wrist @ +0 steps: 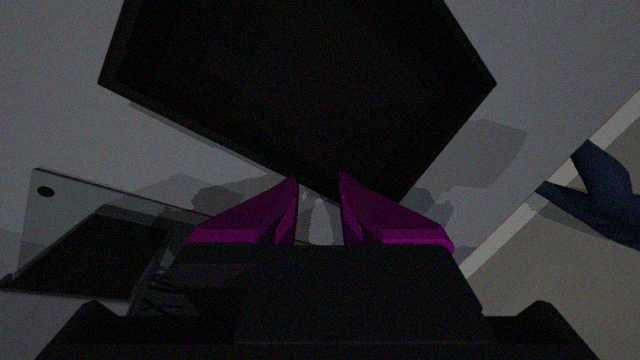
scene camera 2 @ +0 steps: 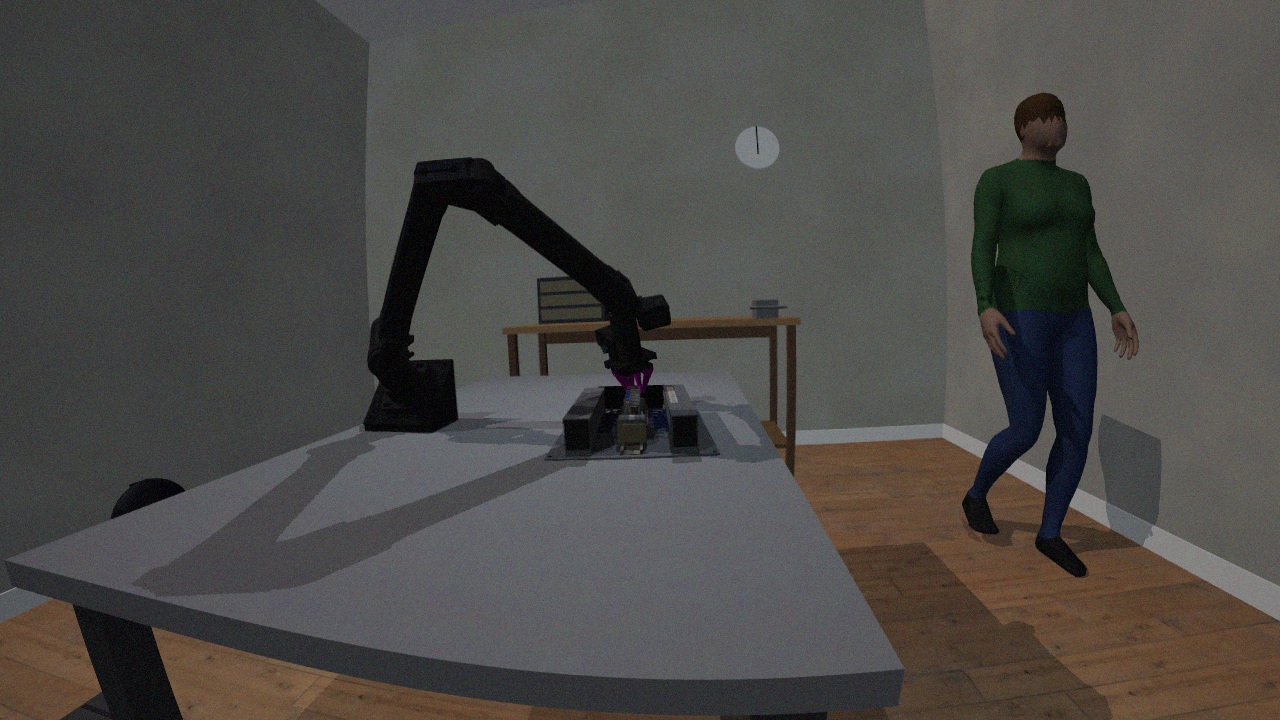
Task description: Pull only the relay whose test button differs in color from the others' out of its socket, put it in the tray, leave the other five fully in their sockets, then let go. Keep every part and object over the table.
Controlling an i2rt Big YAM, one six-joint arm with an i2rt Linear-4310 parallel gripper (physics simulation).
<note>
In view: the gripper (scene camera 2: 637,397) and a grey panel (wrist: 46,219).
The gripper also shows in the wrist view (wrist: 319,180).
</note>
